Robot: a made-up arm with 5 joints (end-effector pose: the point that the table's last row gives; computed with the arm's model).
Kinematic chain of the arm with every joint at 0, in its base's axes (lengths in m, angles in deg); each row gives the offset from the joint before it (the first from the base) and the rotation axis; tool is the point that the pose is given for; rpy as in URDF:
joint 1: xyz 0.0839 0 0.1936 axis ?
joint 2: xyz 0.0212 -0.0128 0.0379 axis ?
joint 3: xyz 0.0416 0 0.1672 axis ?
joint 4: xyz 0.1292 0 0.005 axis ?
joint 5: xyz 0.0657 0.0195 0 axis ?
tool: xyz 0 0 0 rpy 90 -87.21 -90
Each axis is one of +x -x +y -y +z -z.
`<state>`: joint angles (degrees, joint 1 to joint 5).
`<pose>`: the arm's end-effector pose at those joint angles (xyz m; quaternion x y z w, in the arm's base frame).
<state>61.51 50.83 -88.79 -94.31 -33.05</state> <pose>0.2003 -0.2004 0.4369 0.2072 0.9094 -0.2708 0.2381</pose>
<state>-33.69 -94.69 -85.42 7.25 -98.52</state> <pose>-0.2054 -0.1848 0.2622 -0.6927 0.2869 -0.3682 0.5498</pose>
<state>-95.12 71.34 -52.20 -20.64 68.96</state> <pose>0.0431 0.3802 0.2097 0.1790 -0.6936 0.6885 0.1134</pose>
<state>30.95 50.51 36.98 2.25 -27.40</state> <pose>0.2483 -0.0908 0.1112 0.0000 -0.0023 -0.5086 0.8610</pose>
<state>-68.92 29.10 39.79 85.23 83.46</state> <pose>0.1247 0.1246 0.2100 0.0543 0.5280 0.8178 0.2223</pose>
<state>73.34 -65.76 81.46 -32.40 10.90</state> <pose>0.1117 -0.0694 0.3268 -0.5234 -0.6080 -0.3217 0.5028</pose>
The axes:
joint 1: -z
joint 2: +y
joint 3: +y
joint 4: +y
joint 5: -x

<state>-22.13 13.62 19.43 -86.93 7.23</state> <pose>0.3137 0.1007 0.3710 0.1462 -0.9394 0.0712 0.3017</pose>
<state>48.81 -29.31 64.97 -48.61 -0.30</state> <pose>0.1861 -0.1066 0.3411 -0.3039 -0.7209 -0.2726 0.5601</pose>
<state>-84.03 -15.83 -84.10 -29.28 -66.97</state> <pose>0.0717 -0.0521 0.5810 -0.9175 0.2136 0.0417 0.3329</pose>
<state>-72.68 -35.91 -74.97 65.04 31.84</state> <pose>0.0632 -0.0439 0.5574 0.3444 -0.8603 0.2916 0.2372</pose>
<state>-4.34 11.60 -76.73 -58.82 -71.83</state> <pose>0.1918 0.0149 0.5607 -0.6081 0.7382 -0.1680 0.2387</pose>
